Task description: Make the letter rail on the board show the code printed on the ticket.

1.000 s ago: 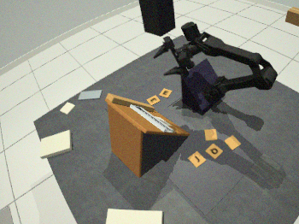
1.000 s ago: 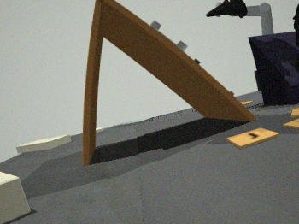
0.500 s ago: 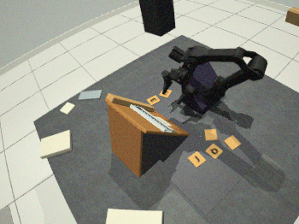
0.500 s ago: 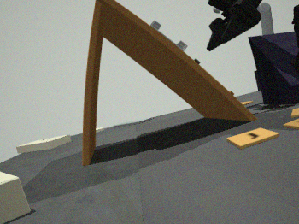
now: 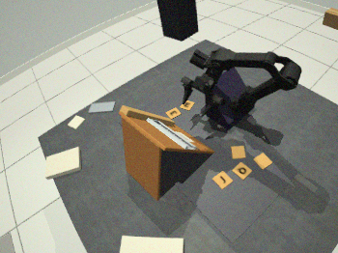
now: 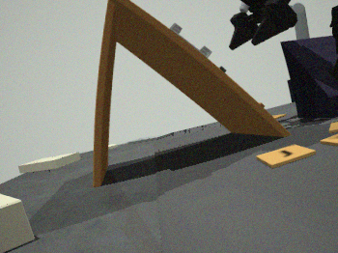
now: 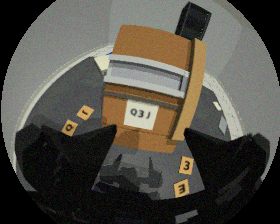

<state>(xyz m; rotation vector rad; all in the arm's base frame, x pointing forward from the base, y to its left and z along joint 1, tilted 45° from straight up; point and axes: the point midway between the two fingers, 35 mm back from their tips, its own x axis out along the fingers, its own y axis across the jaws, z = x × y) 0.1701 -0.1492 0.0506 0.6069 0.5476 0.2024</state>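
Right now my gripper tip is 8 cm short of the white ticket, 8 cm above it and 1 cm to the right of it. Round my gripper tip: cream block (51 cm ahead, 38 cm to the right, 16 cm below); then small cream card (57 cm to the right, 32 cm ahead, 17 cm below); then grey card (54 cm to the right, 17 cm below, 16 cm ahead).
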